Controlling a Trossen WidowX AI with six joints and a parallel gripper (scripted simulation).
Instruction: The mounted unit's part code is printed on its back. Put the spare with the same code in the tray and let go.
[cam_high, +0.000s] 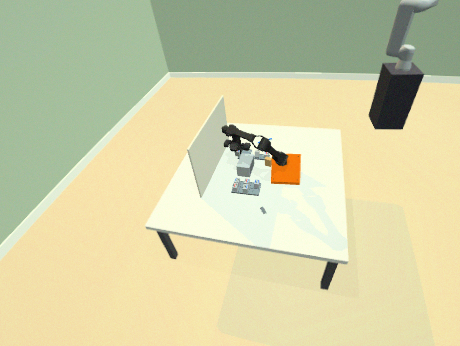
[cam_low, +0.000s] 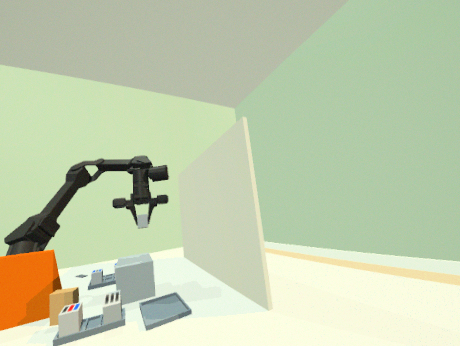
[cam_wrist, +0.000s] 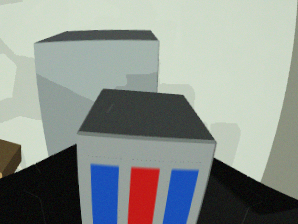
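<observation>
Now: the grey tray 23 cm to the right of my gripper tip, 20 cm below it and 1 cm behind it. The rest, counted from my gripper tip: small tan block: 21 cm behind, 17 cm below, 10 cm to the right; upright panel: 21 cm ahead, 8 cm to the right, 2 cm above; mounted unit: 15 cm below, 4 cm behind, 3 cm to the right.
</observation>
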